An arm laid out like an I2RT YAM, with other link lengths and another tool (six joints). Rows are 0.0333 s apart.
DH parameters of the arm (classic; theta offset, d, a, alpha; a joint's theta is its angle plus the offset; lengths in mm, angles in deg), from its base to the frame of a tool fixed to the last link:
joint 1: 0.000 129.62 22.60 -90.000
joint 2: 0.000 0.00 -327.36 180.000
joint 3: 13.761 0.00 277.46 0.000
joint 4: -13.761 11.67 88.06 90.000
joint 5: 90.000 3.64 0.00 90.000
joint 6: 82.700 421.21 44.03 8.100
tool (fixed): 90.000 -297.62 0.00 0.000
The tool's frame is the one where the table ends.
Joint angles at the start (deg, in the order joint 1, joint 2, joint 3, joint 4, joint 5, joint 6): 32.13 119.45 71.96 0.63 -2.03 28.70
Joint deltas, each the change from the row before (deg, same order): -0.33 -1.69 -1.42 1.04 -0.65 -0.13; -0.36 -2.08 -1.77 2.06 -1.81 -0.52; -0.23 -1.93 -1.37 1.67 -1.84 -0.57; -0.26 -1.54 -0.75 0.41 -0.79 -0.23; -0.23 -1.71 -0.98 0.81 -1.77 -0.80; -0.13 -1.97 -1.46 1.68 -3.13 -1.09; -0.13 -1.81 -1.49 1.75 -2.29 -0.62; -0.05 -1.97 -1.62 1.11 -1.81 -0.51
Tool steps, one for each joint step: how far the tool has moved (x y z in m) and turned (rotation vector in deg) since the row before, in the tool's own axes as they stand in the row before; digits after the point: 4 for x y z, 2 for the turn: -0.0015 0.0035 -0.0093 -1.06 0.87 0.21; 0.0013 0.0053 -0.0125 -1.71 2.30 -0.18; 0.0030 0.0056 -0.0123 -1.58 2.35 -0.41; 0.0007 0.0050 -0.0093 -0.95 0.97 -0.07; 0.0026 0.0041 -0.0112 -1.04 2.02 -0.73; 0.0062 0.0031 -0.0140 -1.28 3.56 -1.24; 0.0051 0.0030 -0.0119 -1.40 2.70 -0.83; 0.0046 0.0009 -0.0123 -0.94 2.11 -0.74
